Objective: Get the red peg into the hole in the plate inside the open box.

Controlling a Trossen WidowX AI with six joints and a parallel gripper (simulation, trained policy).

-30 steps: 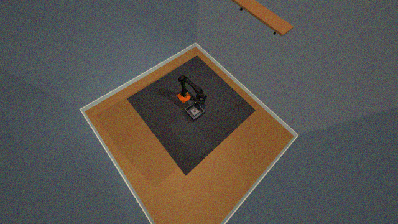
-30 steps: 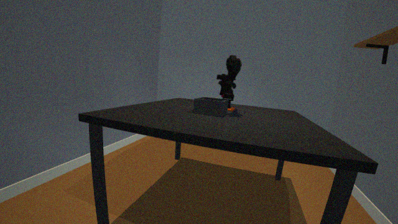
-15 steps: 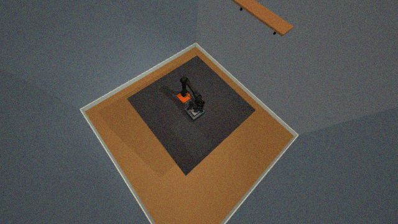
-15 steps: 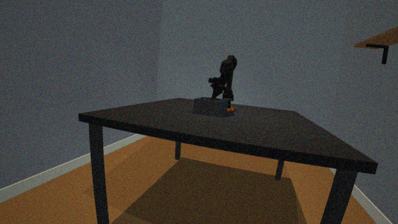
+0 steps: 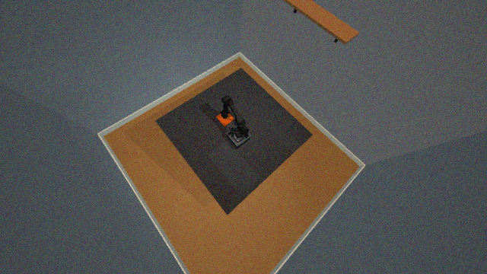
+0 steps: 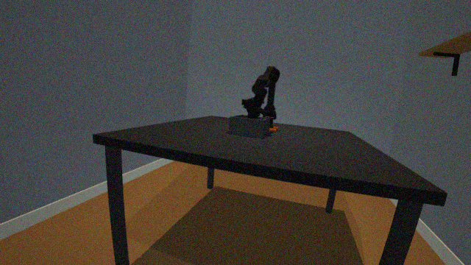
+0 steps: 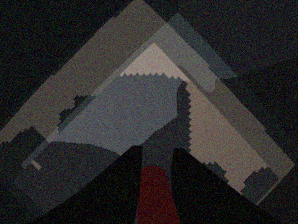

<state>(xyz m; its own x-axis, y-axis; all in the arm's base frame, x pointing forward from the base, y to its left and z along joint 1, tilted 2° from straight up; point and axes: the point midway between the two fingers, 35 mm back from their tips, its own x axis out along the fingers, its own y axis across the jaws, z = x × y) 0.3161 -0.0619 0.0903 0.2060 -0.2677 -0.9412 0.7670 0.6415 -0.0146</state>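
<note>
My gripper tip is now 2 cm below the red peg, 1 cm to the right of it and 1 cm past it. Also, from my gripper tip: light plate 2 cm below, 1 cm to the left, 1 cm behind; then grey box 4 cm below, 1 cm to the left, 1 cm behind.
</note>
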